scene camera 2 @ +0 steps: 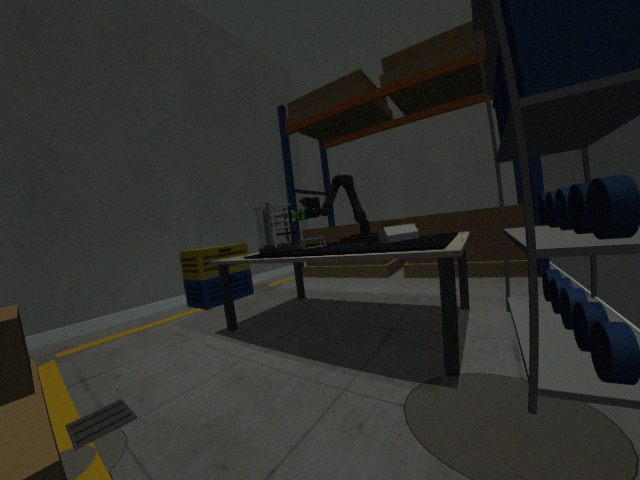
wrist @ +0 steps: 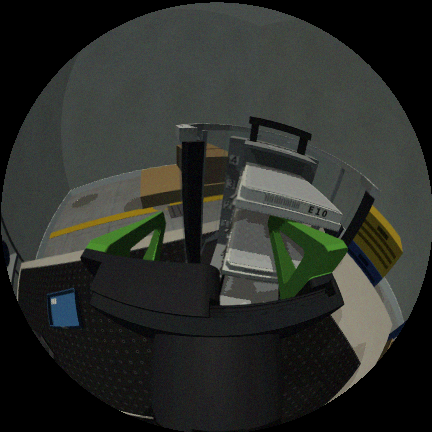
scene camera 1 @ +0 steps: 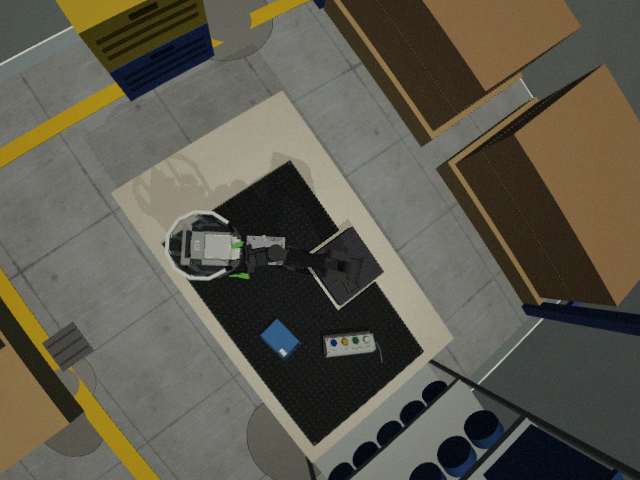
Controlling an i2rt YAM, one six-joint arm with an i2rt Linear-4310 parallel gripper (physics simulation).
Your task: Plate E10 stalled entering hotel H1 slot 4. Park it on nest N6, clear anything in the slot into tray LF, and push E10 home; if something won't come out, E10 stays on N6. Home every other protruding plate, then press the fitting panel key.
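Frame: origin at the arm's base, x ahead, y left, z up, level; millimetres.
Seen in the pictures: gripper, fingertip midpoint: (scene camera 2: 288, 216) (wrist: 216, 217) (scene camera 1: 226, 262); arm's base, link origin: (scene camera 2: 365, 235).
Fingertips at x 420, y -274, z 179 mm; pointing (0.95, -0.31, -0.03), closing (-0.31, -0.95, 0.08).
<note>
Pixels of each thing's top centre, then the offset from my fingertips to it. Level surfaces: height alone.
- Hotel H1, top centre: (wrist: 290, 123) (scene camera 1: 200, 244) (scene camera 2: 273, 203) dx +35, dy -91, dz +92 mm
- Plate E10, top centre: (wrist: 284, 171) (scene camera 1: 212, 246) dx +9, dy -72, dz +40 mm
- pale plate, top centre: (wrist: 273, 217) dx -2, dy -64, dz -9 mm
- grey nest, top centre: (scene camera 1: 265, 250) (scene camera 2: 311, 236) dx -153, dy +23, dz -140 mm
- button panel, top centre: (scene camera 1: 352, 347) (scene camera 2: 397, 225) dx -276, dy +572, dz -133 mm
- blue tray, top centre: (wrist: 59, 307) (scene camera 1: 280, 339) (scene camera 2: 347, 244) dx -26, dy +396, dz -199 mm
- black mat, surface height: dz -216 mm
- black guard post, top centre: (wrist: 192, 140) dx +9, dy +20, dz +63 mm
Hotel H1 (scene camera 1: 195, 248) (scene camera 2: 268, 227) (wrist: 234, 172) stands at the table's far end, inside a clear curved guard. Plate E10 (scene camera 1: 219, 246) (wrist: 285, 190), white, protrudes from its upper part in the wrist view. Another pale plate (wrist: 250, 265) protrudes lower down, partly behind the right finger. My gripper (scene camera 1: 238, 260) (scene camera 2: 298, 214) (wrist: 216, 217) is open and empty in front of the hotel; E10 lies to the right of the middle of its opening. A grey nest (scene camera 1: 264, 240) shows partly under the arm; its label is unreadable. The button panel (scene camera 1: 348, 345) (scene camera 2: 399, 232) has blue, yellow, green and white keys.
A blue tray (scene camera 1: 279, 338) (wrist: 64, 310) lies on the black mat (scene camera 1: 310, 392); its label is unreadable. A black guard post (wrist: 193, 200) stands left of the plates, and another (wrist: 361, 217) at the right. The arm base plate (scene camera 1: 369, 266) is at the table's side.
</note>
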